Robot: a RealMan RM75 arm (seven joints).
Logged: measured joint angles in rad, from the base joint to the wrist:
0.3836 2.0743 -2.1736 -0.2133 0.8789 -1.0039 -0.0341
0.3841 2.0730 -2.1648 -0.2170 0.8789 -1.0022 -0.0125
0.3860 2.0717 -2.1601 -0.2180 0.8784 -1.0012 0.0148
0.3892 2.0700 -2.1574 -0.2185 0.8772 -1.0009 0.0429
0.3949 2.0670 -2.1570 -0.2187 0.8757 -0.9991 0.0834
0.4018 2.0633 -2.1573 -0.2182 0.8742 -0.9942 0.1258
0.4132 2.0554 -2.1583 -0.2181 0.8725 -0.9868 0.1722
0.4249 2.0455 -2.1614 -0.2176 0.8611 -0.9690 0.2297
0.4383 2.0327 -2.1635 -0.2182 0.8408 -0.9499 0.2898
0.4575 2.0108 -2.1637 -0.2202 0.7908 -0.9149 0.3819
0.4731 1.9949 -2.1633 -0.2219 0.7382 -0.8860 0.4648
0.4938 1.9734 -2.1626 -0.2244 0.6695 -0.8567 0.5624
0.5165 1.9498 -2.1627 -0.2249 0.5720 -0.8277 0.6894
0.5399 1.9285 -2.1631 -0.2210 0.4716 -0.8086 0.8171
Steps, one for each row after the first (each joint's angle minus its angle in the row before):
0.0005 -0.0013 0.0088 -0.0037 0.0000 0.0017 0.0216
0.0019 -0.0013 0.0047 -0.0010 -0.0005 0.0010 0.0273
0.0032 -0.0017 0.0027 -0.0005 -0.0012 0.0003 0.0281
0.0057 -0.0030 0.0004 -0.0002 -0.0015 0.0018 0.0405
0.0069 -0.0037 -0.0003 0.0005 -0.0015 0.0049 0.0424
0.0114 -0.0079 -0.0010 0.0001 -0.0017 0.0074 0.0464
0.0117 -0.0099 -0.0031 0.0005 -0.0114 0.0178 0.0575
0.0134 -0.0128 -0.0021 -0.0006 -0.0203 0.0191 0.0601
0.0192 -0.0219 -0.0002 -0.0020 -0.0500 0.0350 0.0921
0.0156 -0.0159 0.0004 -0.0017 -0.0526 0.0289 0.0829
0.0207 -0.0215 0.0007 -0.0025 -0.0687 0.0293 0.0976
0.0227 -0.0236 -0.0001 -0.0005 -0.0975 0.0290 0.1270
0.0234 -0.0213 -0.0004 0.0039 -0.1004 0.0191 0.1277

